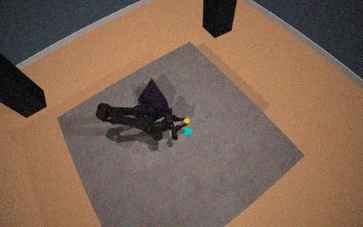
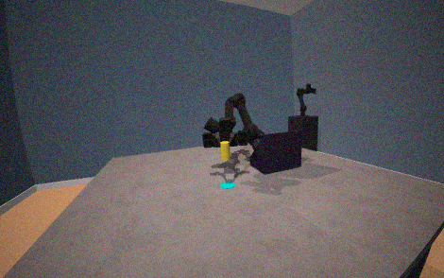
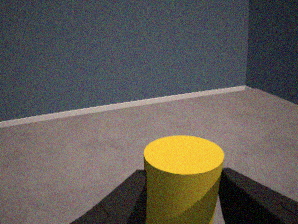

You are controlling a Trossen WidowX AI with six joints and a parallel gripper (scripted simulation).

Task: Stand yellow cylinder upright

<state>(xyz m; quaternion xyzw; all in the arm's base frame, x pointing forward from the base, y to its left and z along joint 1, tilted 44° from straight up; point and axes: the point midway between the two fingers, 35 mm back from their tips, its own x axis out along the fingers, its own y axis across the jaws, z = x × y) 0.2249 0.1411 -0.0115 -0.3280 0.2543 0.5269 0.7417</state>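
Right now the cyan circle is 16 cm below my gripper tip. Round my gripper tip: yellow tall cylinder: 2 cm below.
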